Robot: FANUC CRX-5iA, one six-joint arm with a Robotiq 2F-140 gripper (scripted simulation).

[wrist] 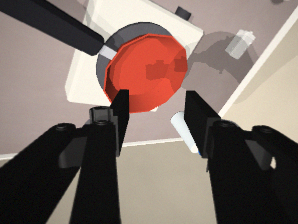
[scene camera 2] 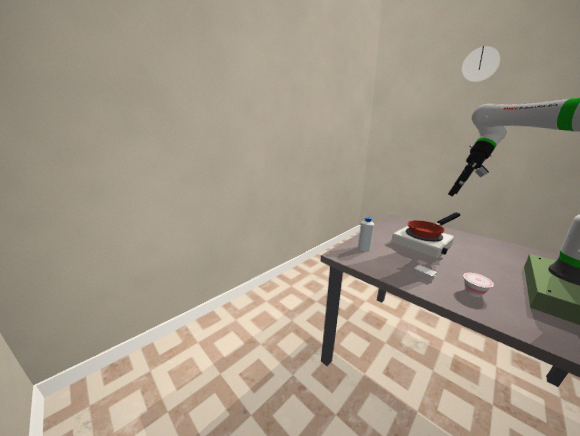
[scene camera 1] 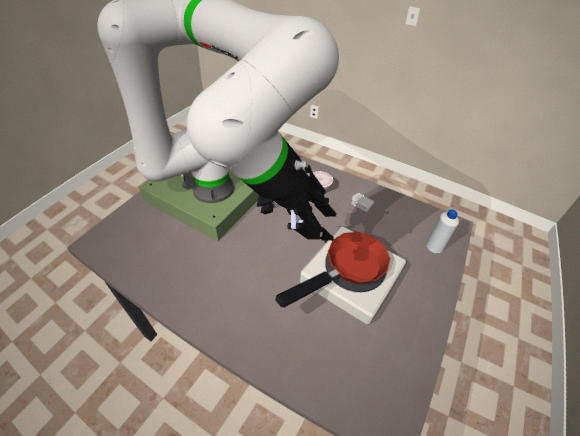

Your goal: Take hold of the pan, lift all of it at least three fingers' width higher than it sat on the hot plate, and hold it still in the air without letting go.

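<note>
My gripper is there, and so is a pan. You can also see my gripper in the wrist view.
</note>
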